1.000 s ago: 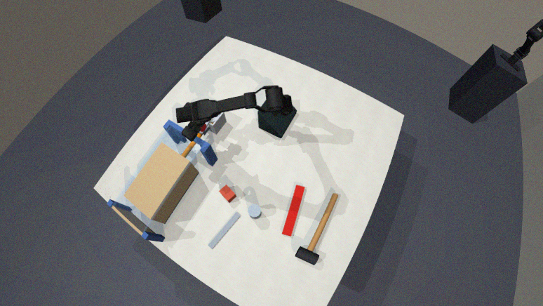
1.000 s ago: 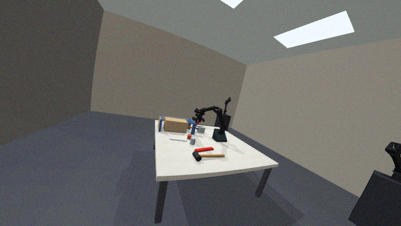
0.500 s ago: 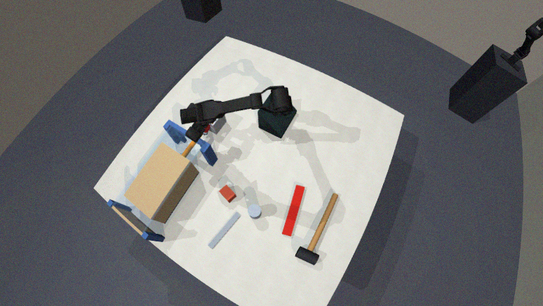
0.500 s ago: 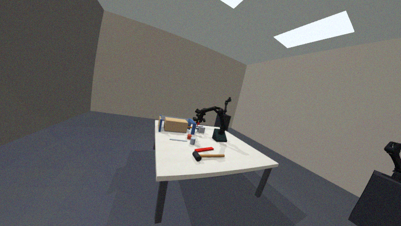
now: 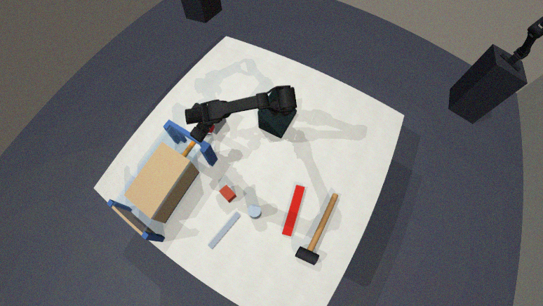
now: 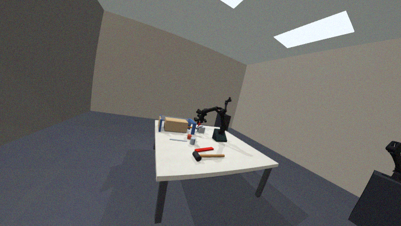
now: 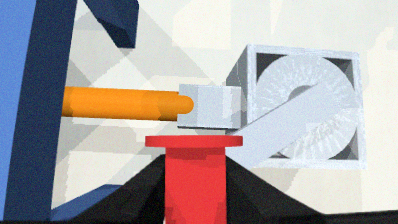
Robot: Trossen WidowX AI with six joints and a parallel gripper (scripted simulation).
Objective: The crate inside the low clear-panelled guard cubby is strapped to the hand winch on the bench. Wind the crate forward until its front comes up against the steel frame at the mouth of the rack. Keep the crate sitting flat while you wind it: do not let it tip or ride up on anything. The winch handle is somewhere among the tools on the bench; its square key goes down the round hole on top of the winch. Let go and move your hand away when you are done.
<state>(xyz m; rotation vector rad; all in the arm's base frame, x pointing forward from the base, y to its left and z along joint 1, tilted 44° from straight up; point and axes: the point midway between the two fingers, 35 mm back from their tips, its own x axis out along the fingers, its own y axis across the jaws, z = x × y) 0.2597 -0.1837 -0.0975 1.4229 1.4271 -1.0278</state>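
Right now my gripper tip is 30 mm past the winch handle and 30 mm above it. From my gripper tip the other things lie so: grey winch (100 mm below, 100 mm behind, 50 mm to the right); then blue frame post (80 mm ahead, 40 mm to the right, 30 mm below); then red knob (20 mm to the left).
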